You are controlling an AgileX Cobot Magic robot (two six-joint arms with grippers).
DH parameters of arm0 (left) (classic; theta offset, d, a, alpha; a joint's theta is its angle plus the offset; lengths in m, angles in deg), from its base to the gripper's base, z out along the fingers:
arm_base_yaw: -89.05 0.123 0 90
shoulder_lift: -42.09 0 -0.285 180
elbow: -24.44 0 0.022 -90
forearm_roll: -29.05 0.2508 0 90
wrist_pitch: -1.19 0 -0.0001 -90
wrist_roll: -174.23 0.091 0 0
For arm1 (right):
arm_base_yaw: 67.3 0.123 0 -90
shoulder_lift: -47.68 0 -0.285 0
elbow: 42.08 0 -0.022 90
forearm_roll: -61.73 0.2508 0 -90
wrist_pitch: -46.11 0 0.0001 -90
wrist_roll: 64.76 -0.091 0 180
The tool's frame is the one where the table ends.
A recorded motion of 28 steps. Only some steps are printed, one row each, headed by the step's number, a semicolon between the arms.
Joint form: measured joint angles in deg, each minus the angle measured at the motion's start. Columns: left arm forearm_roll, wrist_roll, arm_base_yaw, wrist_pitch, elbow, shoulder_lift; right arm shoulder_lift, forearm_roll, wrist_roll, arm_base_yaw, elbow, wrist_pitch.
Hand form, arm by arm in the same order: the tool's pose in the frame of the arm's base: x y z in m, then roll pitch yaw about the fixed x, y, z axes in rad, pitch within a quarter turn. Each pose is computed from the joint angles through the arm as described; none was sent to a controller.
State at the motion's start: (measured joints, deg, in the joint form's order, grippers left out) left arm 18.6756 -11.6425 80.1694 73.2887 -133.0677 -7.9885; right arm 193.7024 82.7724 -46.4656 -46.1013 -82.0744 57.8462
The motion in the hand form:
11: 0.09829 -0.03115 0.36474 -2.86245 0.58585 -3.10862; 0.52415 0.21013 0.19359 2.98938 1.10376 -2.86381
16: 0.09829 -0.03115 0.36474 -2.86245 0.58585 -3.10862; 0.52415 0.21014 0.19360 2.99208 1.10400 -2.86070
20: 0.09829 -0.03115 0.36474 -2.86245 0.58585 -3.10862; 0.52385 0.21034 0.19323 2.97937 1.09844 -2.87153
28: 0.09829 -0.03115 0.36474 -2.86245 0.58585 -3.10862; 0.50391 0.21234 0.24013 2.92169 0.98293 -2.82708
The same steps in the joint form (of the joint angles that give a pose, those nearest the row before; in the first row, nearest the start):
11: 0.00 0.00 0.00 0.00 0.00 0.00; 0.00 0.00 0.00 0.00 0.00 -0.54
16: 0.00 0.00 0.00 0.00 0.00 0.00; 0.00 0.02 0.10 0.00 0.00 -0.54
20: 0.00 0.00 0.00 0.00 0.00 0.00; 0.00 0.43 0.18 0.00 0.00 -0.23
28: 0.00 0.00 0.00 0.00 0.00 0.00; -5.37 1.44 0.18 0.00 -2.41 15.13

